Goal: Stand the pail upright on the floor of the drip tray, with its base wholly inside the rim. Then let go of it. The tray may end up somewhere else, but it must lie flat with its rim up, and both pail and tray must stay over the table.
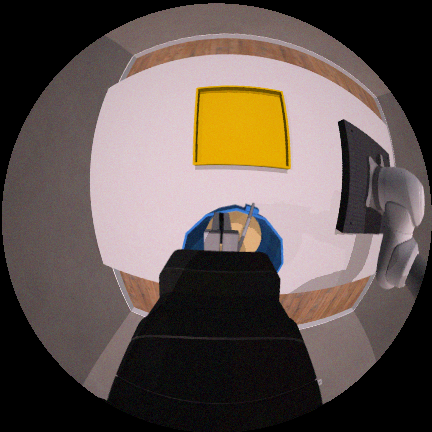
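Seen in the pictures: gripper, between the fingertips: (220, 221); arm's base, origin of its link: (376, 186).
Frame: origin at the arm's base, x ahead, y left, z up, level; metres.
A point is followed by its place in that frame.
A blue pail (272, 245) {x 0.432, y 0.240, z 0.063 m} with a tan inside bottom stands on the table, its opening facing up, partly hidden under the gripper body. Its thin grey handle (247, 225) {x 0.509, y 0.177, z 0.160 m} runs across the opening from a lug on the far rim, to the right of the fingers. My gripper (220, 221) {x 0.543, y 0.170, z 0.185 m} is over the pail's opening with its fingers shut together and nothing between them; the handle passes beside them. The yellow drip tray (240, 130) {x 0.537, y -0.012, z -0.038 m} lies flat with its rim up, farther ahead of the pail and apart from it.
The white table (145, 150) {x 0.807, y 0.061, z -0.042 m} carries both pail and tray. A dark base plate (357, 185) {x 0.142, y 0.039, z 0.000 m} with the pale grey robot arm (400, 195) {x 0.076, y 0.024, z 0.173 m} on it is at the right. The table's near edge runs behind the pail, and its left edge is at the far left.
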